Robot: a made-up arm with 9 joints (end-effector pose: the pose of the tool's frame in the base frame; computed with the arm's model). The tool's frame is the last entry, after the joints.
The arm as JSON. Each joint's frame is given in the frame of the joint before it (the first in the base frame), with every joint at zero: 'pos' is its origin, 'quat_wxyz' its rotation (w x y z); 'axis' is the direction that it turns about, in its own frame. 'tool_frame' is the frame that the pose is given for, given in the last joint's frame.
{
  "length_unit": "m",
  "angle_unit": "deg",
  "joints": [
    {
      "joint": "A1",
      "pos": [
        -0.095,
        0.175,
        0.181
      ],
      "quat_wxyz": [
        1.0,
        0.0,
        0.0,
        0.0
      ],
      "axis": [
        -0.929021,
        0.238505,
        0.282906
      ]
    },
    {
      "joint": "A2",
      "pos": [
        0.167,
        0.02,
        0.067
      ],
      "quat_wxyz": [
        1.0,
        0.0,
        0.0,
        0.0
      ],
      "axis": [
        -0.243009,
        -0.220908,
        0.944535
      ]
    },
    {
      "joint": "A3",
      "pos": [
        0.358,
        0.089,
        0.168
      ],
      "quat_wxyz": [
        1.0,
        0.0,
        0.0,
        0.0
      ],
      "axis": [
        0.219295,
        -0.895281,
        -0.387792
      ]
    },
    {
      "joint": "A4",
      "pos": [
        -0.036,
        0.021,
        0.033
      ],
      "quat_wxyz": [
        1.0,
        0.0,
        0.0,
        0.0
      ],
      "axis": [
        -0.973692,
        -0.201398,
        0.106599
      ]
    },
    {
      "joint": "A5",
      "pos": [
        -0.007,
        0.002,
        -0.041
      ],
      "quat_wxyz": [
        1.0,
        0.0,
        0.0,
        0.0
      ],
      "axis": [
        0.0,
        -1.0,
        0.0
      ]
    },
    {
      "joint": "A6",
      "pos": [
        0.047,
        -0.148,
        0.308
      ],
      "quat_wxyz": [
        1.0,
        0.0,
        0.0,
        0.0
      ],
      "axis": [
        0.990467,
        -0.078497,
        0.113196
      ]
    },
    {
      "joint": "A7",
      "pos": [
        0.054,
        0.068,
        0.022
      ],
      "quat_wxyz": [
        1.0,
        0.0,
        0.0,
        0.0
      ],
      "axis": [
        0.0,
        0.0,
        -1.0
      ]
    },
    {
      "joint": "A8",
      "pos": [
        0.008,
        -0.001,
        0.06
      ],
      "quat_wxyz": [
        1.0,
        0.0,
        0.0,
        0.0
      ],
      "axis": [
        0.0,
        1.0,
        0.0
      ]
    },
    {
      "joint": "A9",
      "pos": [
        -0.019,
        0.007,
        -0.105
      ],
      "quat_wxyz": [
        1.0,
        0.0,
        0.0,
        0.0
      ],
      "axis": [
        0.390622,
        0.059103,
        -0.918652
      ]
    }
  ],
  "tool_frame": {
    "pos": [
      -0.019,
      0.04,
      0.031
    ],
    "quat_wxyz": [
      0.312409,
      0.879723,
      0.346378,
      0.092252
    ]
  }
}
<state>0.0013 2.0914 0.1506 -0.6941 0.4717 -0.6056 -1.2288 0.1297 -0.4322</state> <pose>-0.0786 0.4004 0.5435 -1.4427 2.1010 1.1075</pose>
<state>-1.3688 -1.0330 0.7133 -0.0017 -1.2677 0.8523 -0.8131 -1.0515 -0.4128</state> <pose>0.1694 -0.4114 -0.3420 -1.5624 2.1104 -0.5820</pose>
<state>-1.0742 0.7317 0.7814 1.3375 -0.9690 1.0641 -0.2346 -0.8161 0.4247</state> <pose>0.0647 -0.1722 0.9844 -1.9426 1.3245 -1.8533</pose>
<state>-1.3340 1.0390 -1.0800 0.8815 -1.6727 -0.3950 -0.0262 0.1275 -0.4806</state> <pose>0.2661 0.1085 0.6979 0.7773 1.4507 -1.3988</pose>
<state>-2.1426 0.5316 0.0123 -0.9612 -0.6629 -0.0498 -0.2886 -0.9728 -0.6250</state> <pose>0.2146 -0.5541 0.2181 -0.8526 0.7702 -2.2749</pose>
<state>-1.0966 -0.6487 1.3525 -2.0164 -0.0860 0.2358 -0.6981 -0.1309 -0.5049</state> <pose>0.3288 -0.1668 -0.0563 0.0023 -1.6389 2.3131</pose>
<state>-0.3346 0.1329 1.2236 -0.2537 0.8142 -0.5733 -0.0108 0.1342 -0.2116</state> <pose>0.1426 0.2568 0.3887 1.7727 -1.0896 1.1702</pose>
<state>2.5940 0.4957 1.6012 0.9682 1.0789 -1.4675 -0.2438 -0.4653 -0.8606</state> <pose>-0.1598 -0.0588 -0.0772 -1.4082 -0.4430 1.2587</pose>
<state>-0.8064 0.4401 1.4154 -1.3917 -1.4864 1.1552 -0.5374 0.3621 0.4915</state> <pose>0.5028 -0.1510 0.7880 -0.0184 -1.7582 -0.9319</pose>
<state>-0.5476 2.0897 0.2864 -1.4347 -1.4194 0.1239 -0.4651 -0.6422 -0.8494</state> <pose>-0.3214 0.6516 0.3788 0.4755 -2.1908 -0.3999</pose>
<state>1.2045 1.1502 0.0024 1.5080 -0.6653 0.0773 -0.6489 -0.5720 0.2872</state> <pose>-0.3245 0.6562 -0.2796 -0.7199 1.8461 0.0538</pose>
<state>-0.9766 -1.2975 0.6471 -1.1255 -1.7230 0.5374 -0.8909 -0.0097 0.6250</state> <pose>0.3342 -0.3476 -0.2796 -0.3596 0.1455 -1.0966</pose>
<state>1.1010 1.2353 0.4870 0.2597 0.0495 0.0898 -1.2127 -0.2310 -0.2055</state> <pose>-0.1612 0.7126 0.1835 0.9666 -2.8625 -0.5076</pose>
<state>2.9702 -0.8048 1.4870 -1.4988 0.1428 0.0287 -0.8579 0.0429 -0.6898</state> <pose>0.2960 0.2662 0.0318 -1.0682 2.7746 0.6178</pose>
